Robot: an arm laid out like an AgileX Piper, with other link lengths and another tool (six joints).
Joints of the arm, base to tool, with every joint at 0 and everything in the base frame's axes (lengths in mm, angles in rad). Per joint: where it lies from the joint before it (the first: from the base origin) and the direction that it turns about. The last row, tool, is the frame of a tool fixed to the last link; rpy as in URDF.
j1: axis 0 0 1 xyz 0.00 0.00 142.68
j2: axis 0 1 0 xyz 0.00 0.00 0.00
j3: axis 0 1 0 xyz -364.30 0.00 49.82
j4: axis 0.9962 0 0.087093 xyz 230.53 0.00 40.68
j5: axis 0 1 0 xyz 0.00 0.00 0.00
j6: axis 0.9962 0 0.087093 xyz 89.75 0.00 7.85
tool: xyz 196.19 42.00 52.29 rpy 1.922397 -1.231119 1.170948
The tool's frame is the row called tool.
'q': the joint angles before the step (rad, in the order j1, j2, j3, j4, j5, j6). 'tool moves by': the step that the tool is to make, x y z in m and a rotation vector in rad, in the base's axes. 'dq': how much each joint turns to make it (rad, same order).
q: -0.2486, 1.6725, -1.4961, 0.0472, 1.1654, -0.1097
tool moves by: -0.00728, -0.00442, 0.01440, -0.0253, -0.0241, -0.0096
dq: 0.0000, -0.0393, 0.0024, -0.0226, 0.0069, 0.0121
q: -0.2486, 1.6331, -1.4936, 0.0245, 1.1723, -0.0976
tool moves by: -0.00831, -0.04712, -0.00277, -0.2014, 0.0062, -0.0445
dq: 0.0326, -0.0245, 0.0492, -0.2356, -0.0563, 0.1045
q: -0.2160, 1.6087, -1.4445, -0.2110, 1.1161, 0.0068
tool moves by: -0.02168, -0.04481, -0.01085, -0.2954, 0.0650, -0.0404
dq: 0.1176, -0.0167, 0.1349, -0.3888, -0.0135, 0.2448
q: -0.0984, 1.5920, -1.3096, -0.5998, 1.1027, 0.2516
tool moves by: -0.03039, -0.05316, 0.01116, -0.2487, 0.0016, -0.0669
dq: 0.0316, -0.0429, 0.1680, -0.3232, 0.0056, 0.2385
